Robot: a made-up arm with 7 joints.
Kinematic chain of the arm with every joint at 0, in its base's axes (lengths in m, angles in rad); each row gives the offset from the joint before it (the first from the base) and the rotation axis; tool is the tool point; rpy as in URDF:
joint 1: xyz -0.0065 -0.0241 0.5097 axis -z
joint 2: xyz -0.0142 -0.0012 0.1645 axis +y
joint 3: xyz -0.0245 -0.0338 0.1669 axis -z
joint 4: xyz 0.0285 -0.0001 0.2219 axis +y
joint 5: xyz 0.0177 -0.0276 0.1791 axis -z
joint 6: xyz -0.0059 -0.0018 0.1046 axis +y
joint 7: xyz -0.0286 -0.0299 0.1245 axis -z
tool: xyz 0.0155 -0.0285 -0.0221 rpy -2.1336 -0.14 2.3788
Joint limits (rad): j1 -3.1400..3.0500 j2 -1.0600..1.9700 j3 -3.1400..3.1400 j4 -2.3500..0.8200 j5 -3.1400..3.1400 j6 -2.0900..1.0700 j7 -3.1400..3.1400
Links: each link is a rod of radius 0.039 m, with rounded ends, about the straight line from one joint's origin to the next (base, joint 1, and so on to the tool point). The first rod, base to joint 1, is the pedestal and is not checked.
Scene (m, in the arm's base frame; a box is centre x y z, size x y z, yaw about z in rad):
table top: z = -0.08
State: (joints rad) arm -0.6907 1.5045 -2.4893 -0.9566 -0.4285 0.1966 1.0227
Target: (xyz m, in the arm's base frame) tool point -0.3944 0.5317 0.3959
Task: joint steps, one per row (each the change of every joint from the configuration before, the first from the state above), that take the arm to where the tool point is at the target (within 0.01 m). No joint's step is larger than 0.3 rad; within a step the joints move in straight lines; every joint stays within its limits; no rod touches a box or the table.
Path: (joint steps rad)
1: -0.2949 0.0444 -0.0776 0.0724 -0.0116 0.0038 -0.0046
2: -0.2950 0.0444 -0.0776 0.0724 -0.0115 0.0037 -0.0047
3: -0.2949 0.0444 -0.0776 0.0724 -0.0116 0.0038 -0.0046
4: -0.2950 0.0444 -0.0777 0.0724 -0.0116 0.0038 -0.0047
5: -0.2949 0.0444 -0.0776 0.0723 -0.0115 0.0037 -0.0046

